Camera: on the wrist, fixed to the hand. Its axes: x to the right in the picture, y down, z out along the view.
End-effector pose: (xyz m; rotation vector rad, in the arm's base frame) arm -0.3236 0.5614 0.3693 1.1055 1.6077 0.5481
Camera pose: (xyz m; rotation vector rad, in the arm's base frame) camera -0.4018 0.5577 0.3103 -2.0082 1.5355 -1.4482
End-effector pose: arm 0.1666 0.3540 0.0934 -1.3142 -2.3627 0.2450
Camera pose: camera 0.1167 0.3321 0.1749 2.3555 -1.1758 -0.6681
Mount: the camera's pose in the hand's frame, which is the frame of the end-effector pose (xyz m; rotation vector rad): 0.0272 -0.0786 -0.0519 -0.1169 -0.4006 3.0782
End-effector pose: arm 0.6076 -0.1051 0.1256 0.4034 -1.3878 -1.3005
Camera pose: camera 0.6105 -0.1773 0.0594 -1.6379 -0.5643 1.2262
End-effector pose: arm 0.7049 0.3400 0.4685 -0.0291 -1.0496 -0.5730
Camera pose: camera 0.7208 0.2461 0.4452 -1.5387 -0.2535 2.2077
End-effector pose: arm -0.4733 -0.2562 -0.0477 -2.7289 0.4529 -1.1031
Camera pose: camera -0.4740 -0.1934 0.0276 0.2158 2.3567 0.5120
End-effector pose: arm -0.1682 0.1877 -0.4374 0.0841 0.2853 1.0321
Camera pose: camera -0.1038 0.1673 -0.5084 -0.4109 0.4113 -2.1234
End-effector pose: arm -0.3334 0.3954 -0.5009 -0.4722 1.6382 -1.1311
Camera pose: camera -0.4078 0.3601 -0.4477 1.3999 0.3725 1.3186
